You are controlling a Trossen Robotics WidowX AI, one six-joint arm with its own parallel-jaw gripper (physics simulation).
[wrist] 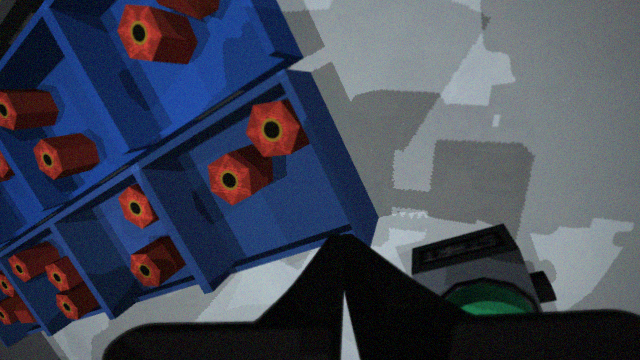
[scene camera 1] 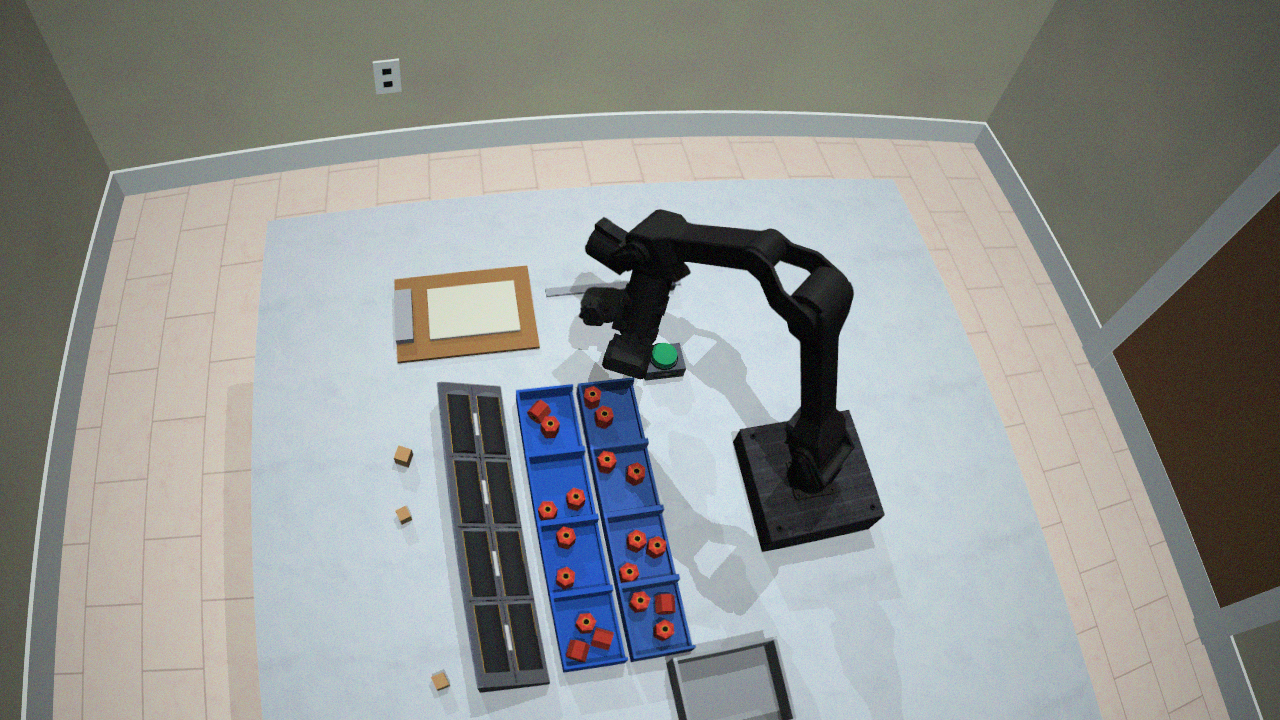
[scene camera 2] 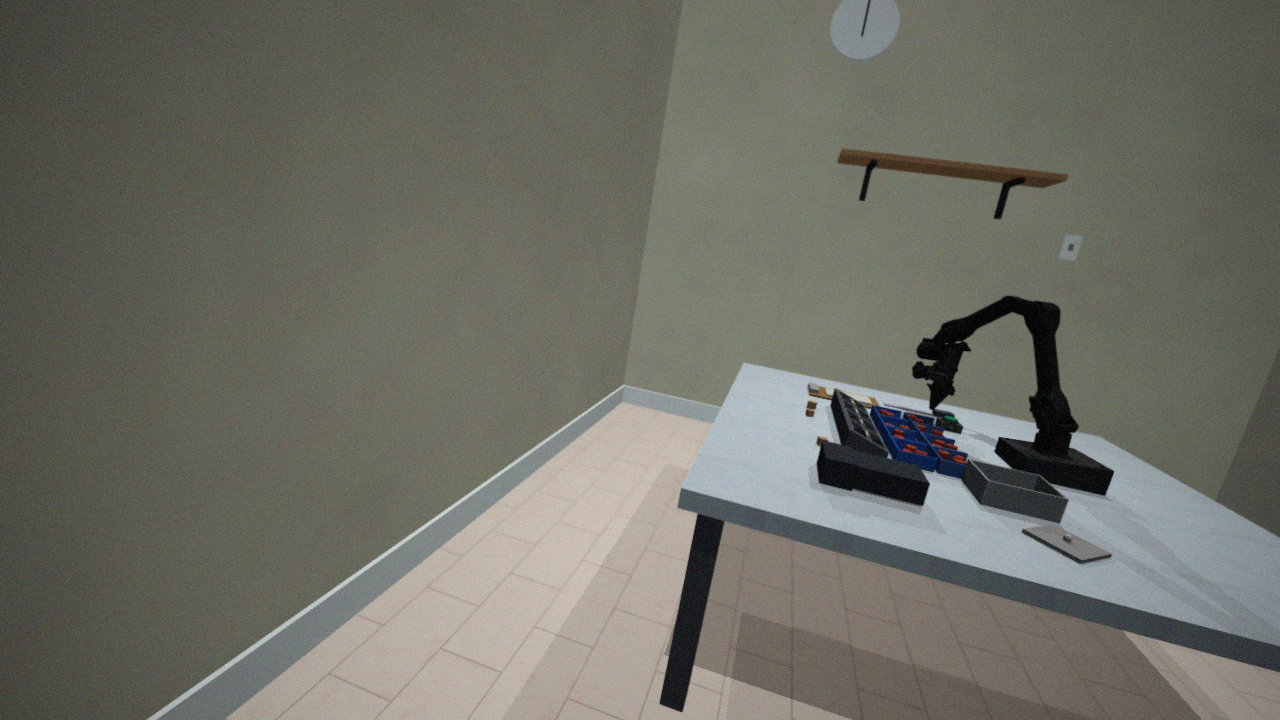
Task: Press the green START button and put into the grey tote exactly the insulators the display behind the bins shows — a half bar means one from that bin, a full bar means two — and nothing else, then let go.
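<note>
The green START button [scene camera 1: 664, 355] [scene camera 2: 949, 419] [wrist: 492, 306] sits on a dark housing beside the end of the blue bins [scene camera 1: 572, 470] [wrist: 320, 200]. My gripper [scene camera 2: 933, 409] [wrist: 340, 245] is shut and empty, pointing down above the table near the button and the nearest bin corner; the wrist hides its fingertips in scene camera 1. Red hexagonal insulators [scene camera 1: 549, 425] [wrist: 271, 129] lie in two rows of bins. The display [scene camera 1: 490, 526] [scene camera 2: 850, 420] behind them has dark windows with short white marks; I see no lit bars. The grey tote [scene camera 1: 783, 676] [scene camera 2: 1011, 499] shows no insulator in its visible part.
A brown clipboard [scene camera 1: 529, 313] and a thin metal bar [scene camera 1: 563, 291] lie beyond the bins. Small wooden cubes [scene camera 1: 402, 455] [scene camera 1: 403, 514] [scene camera 1: 439, 680] lie behind the display. A black box [scene camera 2: 872, 474] and a flat plate with a knob [scene camera 2: 1078, 548] are near the tote.
</note>
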